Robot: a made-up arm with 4 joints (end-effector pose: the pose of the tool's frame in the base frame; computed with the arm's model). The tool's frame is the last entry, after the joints.
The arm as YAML. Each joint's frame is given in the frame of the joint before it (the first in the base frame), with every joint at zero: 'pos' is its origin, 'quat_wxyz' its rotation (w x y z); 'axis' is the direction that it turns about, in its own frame. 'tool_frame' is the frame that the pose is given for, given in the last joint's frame.
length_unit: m
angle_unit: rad
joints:
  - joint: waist
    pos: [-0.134, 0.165, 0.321]
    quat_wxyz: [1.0, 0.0, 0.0, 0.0]
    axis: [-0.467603, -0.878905, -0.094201]
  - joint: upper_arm
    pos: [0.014, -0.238, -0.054]
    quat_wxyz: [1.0, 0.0, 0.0, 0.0]
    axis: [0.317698, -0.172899, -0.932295]
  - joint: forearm
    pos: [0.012, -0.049, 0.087]
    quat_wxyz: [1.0, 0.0, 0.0, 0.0]
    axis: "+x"
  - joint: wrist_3
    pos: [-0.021, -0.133, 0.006]
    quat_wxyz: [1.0, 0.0, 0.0, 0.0]
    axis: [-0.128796, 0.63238, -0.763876]
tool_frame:
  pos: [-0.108, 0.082, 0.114]
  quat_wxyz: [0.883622, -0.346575, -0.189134, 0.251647]
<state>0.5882 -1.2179 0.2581 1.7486</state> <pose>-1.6 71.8 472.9 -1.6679 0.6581 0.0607</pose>
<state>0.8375 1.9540 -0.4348 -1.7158</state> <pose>-313.2 95.7 106.2 -1.7847 -1.5610 -0.6964</pose>
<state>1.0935 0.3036 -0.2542 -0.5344</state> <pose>-440.2 -108.7 339.1 -1.7348 -1.4075 0.1951</pose>
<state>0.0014 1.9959 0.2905 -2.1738</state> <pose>-291.8 90.8 71.0 -2.0016 -1.5668 -0.5180</pose>
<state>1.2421 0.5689 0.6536 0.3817</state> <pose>-402.6 -119.3 373.8 -0.4331 -1.3988 -0.2472</pose>
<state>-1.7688 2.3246 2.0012 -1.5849</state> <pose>-243.9 169.1 53.4 -2.1387 -0.9552 -0.9107</pose>
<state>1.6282 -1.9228 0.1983 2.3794</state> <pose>-42.7 150.4 472.0 -2.2167 0.2769 -1.6401</pose>
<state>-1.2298 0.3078 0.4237 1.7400</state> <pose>-114.0 -172.5 45.6 0.2847 2.2823 0.1976</pose>
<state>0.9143 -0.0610 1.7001 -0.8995</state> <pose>-233.1 -188.7 231.0 0.4766 -2.2299 0.3596</pose>
